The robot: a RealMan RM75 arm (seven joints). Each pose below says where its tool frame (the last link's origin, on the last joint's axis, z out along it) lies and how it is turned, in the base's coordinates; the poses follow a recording.
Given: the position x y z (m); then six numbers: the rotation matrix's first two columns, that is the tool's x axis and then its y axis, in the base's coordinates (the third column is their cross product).
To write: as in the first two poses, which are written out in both.
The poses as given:
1: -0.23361, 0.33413, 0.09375, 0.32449, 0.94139, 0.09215, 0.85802, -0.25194, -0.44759
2: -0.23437, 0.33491, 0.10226, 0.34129, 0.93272, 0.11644, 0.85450, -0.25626, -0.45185
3: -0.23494, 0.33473, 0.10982, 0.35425, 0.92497, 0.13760, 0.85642, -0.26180, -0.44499
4: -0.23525, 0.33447, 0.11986, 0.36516, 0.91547, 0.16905, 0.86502, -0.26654, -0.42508
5: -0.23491, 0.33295, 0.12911, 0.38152, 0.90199, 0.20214, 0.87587, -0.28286, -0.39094
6: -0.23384, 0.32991, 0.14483, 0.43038, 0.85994, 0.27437, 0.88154, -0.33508, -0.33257
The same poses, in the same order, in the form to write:
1: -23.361, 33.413, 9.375, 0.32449, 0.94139, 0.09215, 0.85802, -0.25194, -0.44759
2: -23.437, 33.491, 10.226, 0.34129, 0.93272, 0.11644, 0.85450, -0.25626, -0.45185
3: -23.494, 33.473, 10.982, 0.35425, 0.92497, 0.13760, 0.85642, -0.26180, -0.44499
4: -23.525, 33.447, 11.986, 0.36516, 0.91547, 0.16905, 0.86502, -0.26654, -0.42508
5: -23.491, 33.295, 12.911, 0.38152, 0.90199, 0.20214, 0.87587, -0.28286, -0.39094
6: -23.384, 32.991, 14.483, 0.43038, 0.85994, 0.27437, 0.88154, -0.33508, -0.33257
